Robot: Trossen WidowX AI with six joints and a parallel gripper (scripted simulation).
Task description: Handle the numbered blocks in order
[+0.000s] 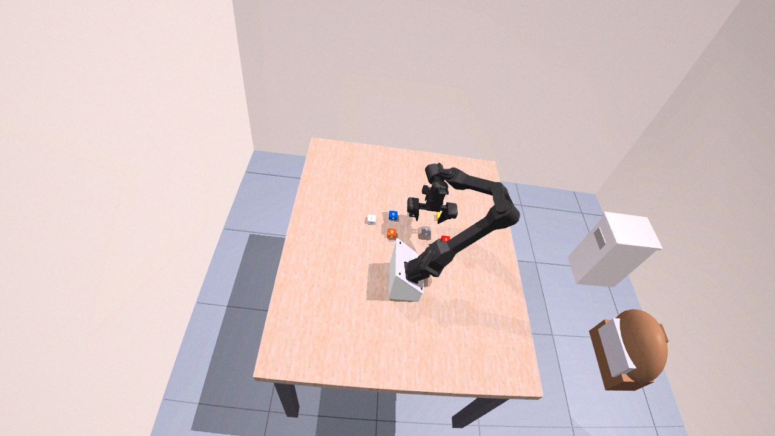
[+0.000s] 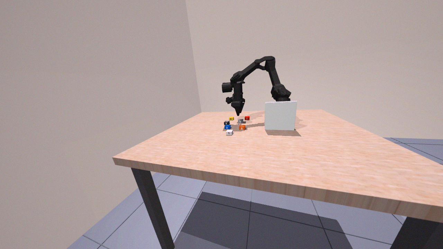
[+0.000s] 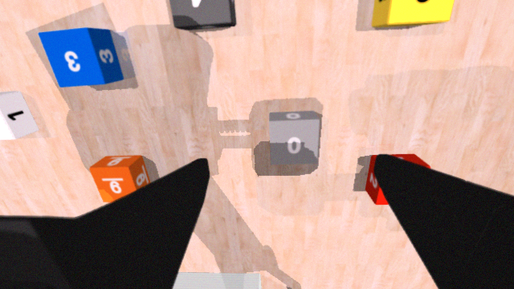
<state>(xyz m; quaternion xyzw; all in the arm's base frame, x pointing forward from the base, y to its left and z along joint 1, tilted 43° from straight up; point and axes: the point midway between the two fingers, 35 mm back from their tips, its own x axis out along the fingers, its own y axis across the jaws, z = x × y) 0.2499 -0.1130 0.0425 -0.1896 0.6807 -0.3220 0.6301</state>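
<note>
My gripper tip is now 50 mm above the grey block 0 and 10 mm past it. Round my gripper tip: black block 4: 90 mm ahead, 50 mm below, 30 mm to the left; then yellow block: 80 mm to the right, 70 mm ahead, 50 mm below; then red block marked 2: 80 mm to the right, 50 mm below, 50 mm behind.
</note>
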